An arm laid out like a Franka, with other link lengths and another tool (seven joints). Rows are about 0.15 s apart.
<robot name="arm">
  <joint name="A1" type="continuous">
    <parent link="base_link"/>
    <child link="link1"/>
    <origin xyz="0 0 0.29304" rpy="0 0 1.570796"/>
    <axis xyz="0 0 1"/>
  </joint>
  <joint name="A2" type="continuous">
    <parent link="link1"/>
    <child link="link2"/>
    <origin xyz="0 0 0" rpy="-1.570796 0 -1.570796"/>
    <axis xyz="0 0 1"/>
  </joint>
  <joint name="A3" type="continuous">
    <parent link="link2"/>
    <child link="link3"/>
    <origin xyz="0 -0.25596 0" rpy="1.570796 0 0"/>
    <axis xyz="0 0 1"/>
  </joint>
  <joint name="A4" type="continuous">
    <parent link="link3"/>
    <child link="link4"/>
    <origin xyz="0.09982 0 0" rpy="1.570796 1.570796 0"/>
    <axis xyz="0 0 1"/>
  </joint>
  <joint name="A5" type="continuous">
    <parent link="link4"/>
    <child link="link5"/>
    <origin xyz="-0.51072 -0.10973 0" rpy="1.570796 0 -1.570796"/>
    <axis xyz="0 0 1"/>
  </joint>
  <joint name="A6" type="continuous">
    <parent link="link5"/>
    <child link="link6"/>
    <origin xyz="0 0 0" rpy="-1.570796 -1.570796 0"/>
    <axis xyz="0 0 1"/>
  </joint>
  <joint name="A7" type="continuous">
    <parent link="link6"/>
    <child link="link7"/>
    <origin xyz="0 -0.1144 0" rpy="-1.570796 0 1.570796"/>
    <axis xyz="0 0 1"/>
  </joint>
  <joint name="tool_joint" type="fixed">
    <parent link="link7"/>
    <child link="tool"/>
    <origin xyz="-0.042 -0.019 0.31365" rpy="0.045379 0 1.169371"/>
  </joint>
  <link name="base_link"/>
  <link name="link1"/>
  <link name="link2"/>
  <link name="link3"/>
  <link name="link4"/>
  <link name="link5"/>
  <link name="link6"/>
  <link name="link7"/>
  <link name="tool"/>
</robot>
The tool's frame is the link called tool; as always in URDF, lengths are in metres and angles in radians. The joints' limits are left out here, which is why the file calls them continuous.
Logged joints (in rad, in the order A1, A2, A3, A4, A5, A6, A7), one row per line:
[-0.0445, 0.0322, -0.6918, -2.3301, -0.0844, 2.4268, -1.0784]
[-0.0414, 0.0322, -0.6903, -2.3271, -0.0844, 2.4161, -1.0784]
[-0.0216, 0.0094, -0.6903, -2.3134, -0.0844, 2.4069, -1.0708]
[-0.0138, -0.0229, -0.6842, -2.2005, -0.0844, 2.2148, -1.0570]
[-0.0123, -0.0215, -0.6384, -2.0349, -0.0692, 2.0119, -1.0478]
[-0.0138, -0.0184, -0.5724, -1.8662, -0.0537, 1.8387, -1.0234]
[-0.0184, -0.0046, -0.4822, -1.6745, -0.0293, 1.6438, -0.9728]
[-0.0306, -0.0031, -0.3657, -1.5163, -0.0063, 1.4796, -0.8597]
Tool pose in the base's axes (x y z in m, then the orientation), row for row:
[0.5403, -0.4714, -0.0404, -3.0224, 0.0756, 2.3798]
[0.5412, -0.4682, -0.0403, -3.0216, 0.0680, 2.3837]
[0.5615, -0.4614, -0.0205, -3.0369, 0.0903, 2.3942]
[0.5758, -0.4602, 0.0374, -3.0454, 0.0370, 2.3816]
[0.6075, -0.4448, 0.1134, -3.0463, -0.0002, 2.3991]
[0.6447, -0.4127, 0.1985, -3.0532, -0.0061, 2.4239]
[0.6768, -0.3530, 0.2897, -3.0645, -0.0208, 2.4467]
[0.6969, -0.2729, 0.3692, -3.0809, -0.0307, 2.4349]
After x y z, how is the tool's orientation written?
As angles about the fixed x, y, z axes (roll, pitch, yaw), in radians.
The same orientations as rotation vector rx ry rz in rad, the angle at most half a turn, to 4 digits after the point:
[1.1620, 2.8829, -0.2159]
[1.1585, 2.8922, -0.2131]
[1.1346, 2.8734, -0.2016]
[-1.1658, -2.9113, 0.1617]
[-1.1260, -2.8924, 0.1378]
[-1.0891, -2.9049, 0.1251]
[-1.0524, -2.9097, 0.1012]
[-1.0682, -2.9005, 0.0716]

